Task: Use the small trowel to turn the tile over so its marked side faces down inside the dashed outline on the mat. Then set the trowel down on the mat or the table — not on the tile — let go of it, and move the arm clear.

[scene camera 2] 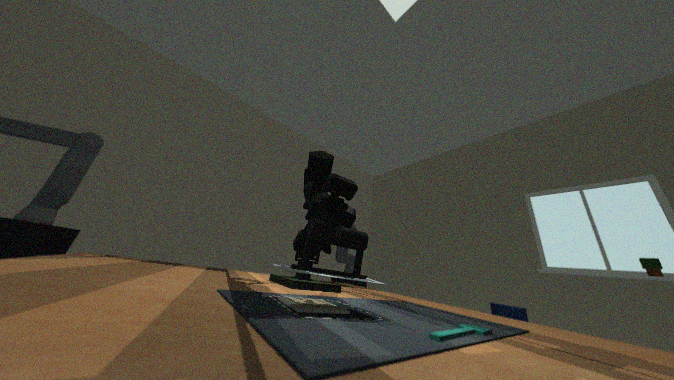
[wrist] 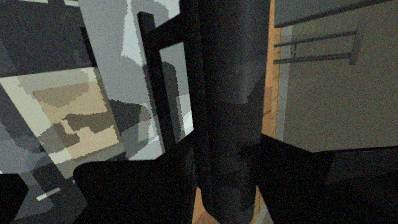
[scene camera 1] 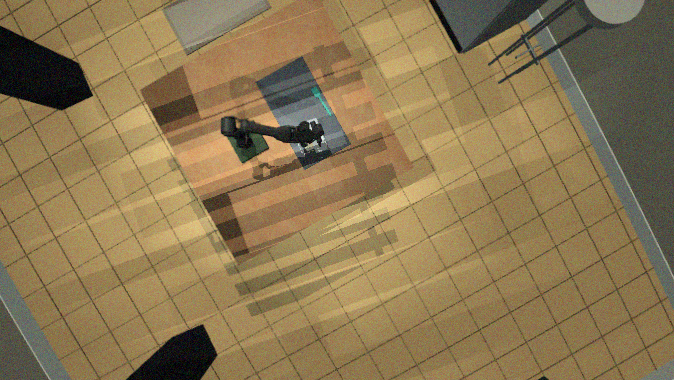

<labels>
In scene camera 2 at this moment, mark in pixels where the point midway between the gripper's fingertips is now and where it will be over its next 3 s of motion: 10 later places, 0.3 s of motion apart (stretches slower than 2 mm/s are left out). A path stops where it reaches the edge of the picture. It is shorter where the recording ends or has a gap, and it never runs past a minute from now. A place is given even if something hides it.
The gripper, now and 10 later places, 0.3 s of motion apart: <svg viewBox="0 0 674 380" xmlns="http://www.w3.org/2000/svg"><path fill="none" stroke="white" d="M333 245L306 244L276 242L242 240L219 239L219 241L215 252L213 261L214 264L220 265L221 258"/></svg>
</labels>
